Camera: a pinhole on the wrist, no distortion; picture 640 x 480 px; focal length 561.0 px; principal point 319.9 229.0 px. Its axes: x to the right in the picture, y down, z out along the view. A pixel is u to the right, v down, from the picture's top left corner.
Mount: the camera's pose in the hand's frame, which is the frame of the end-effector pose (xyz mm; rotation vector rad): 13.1 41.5 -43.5 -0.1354 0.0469 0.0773
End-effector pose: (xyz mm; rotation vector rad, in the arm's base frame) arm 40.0 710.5 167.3 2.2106 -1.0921 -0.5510
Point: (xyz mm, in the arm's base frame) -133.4 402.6 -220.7
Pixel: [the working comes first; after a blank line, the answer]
In the camera's frame: 142.6 -143.8 526.6

472 76
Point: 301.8 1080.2 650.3
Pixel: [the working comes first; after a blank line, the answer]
In the camera's frame: -181.7 57.3 -596.6

behind the camera
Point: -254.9 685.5 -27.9
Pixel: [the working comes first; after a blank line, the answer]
In the camera's frame: -161.5 -33.9 361.0

69 176
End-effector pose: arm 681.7 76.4 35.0 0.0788 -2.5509 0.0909
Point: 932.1 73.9 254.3
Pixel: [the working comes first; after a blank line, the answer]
In the camera's frame: -89.7 -28.0 -287.8

behind the camera
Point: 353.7 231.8 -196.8
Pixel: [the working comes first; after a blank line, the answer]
In the camera's frame: 114.2 83.9 425.5

470 340
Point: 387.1 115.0 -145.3
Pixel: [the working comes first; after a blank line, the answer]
In the camera's frame: 113.1 -29.6 358.2

497 183
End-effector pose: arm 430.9 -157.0 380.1 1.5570 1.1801 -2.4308
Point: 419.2 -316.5 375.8
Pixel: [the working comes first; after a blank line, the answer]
In the camera's frame: -63.5 54.6 153.0

87 429
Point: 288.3 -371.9 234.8
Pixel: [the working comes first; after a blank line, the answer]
In the camera's frame: 92.2 96.7 271.6

510 429
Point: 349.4 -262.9 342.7
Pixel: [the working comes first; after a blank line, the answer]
In the camera's frame: 12.3 0.1 164.2

362 229
